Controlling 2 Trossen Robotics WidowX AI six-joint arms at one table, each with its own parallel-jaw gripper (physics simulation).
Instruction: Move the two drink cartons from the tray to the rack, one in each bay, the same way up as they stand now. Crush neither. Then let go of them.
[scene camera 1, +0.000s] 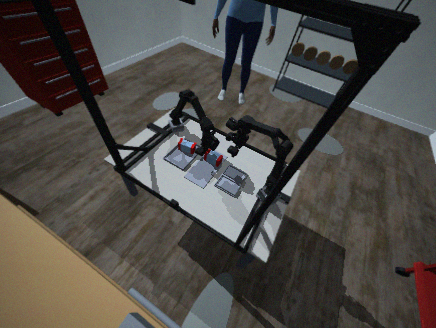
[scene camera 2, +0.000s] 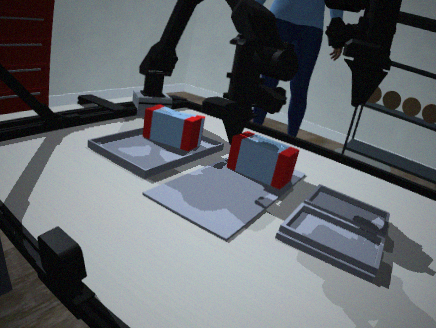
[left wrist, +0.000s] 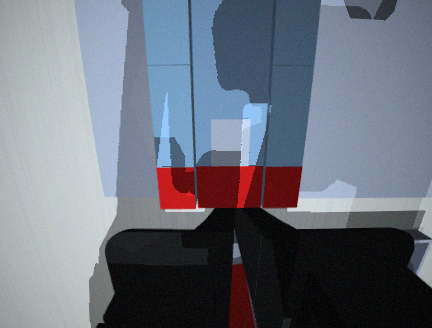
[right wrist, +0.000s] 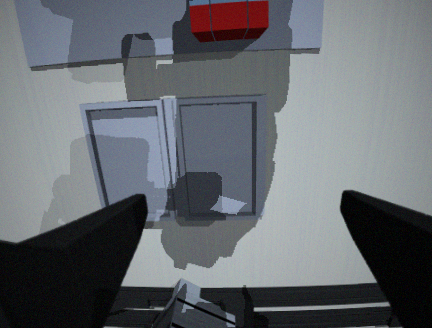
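Pixels of known places: left gripper, fingertip midpoint: (scene camera 1: 204, 153) (scene camera 2: 232, 144) (left wrist: 232, 200); right gripper, fingertip midpoint: (scene camera 2: 358, 104) (right wrist: 243, 202); left arm's base at its link origin: (scene camera 1: 176, 122) (scene camera 2: 152, 94).
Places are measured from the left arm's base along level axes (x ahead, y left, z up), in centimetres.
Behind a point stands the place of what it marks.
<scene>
Two blue drink cartons with red ends lie on their long sides. One carton (scene camera 1: 187, 146) {x 29.1, y -1.8, z 1.3 cm} (scene camera 2: 172, 131) {x 29.5, y -2.0, z -1.5 cm} rests at the back of the grey tray (scene camera 1: 179, 158) {x 32.8, y -9.5, z -4.9 cm} (scene camera 2: 116, 157) {x 36.8, y -15.0, z -4.4 cm}. The other carton (scene camera 1: 213, 158) {x 46.2, y 11.0, z 1.2 cm} (scene camera 2: 262, 159) {x 46.2, y 10.6, z -0.7 cm} (left wrist: 228, 81) {x 43.1, y 12.4, z 1.6 cm} (right wrist: 229, 19) {x 48.0, y 15.5, z 1.6 cm} rests on the far edge of a flat grey mat (scene camera 1: 200, 176) {x 53.0, y -1.7, z -5.1 cm} (scene camera 2: 210, 202) {x 52.9, y -2.2, z -5.2 cm} (left wrist: 345, 130) {x 46.3, y 2.8, z -5.2 cm}. My left gripper (scene camera 1: 202, 150) {x 37.9, y 8.4, z -1.1 cm} (scene camera 2: 231, 135) {x 37.9, y 8.4, z -1.1 cm} (left wrist: 232, 200) {x 37.9, y 8.4, z -1.1 cm} is shut and empty, its tip at this carton's near red end. My right gripper (scene camera 1: 233, 151) {x 56.2, y 20.9, z 14.1 cm} (right wrist: 243, 202) {x 56.2, y 20.9, z 14.1 cm} is open and empty, high above the two-bay rack (scene camera 1: 228, 186) {x 68.0, y 12.3, z -4.6 cm} (scene camera 2: 314, 250) {x 68.3, y 7.1, z -4.7 cm} (right wrist: 170, 136) {x 61.2, y 15.2, z -4.6 cm}. Both bays are empty.
A black frame (scene camera 1: 93, 104) {x 30.1, y -46.3, z 46.5 cm} surrounds the table, with posts at the corners. A person (scene camera 1: 243, 39) stands behind the table. A shelf unit (scene camera 1: 314, 94) stands at the back right and a red drawer cabinet (scene camera 1: 73, 71) at the back left.
</scene>
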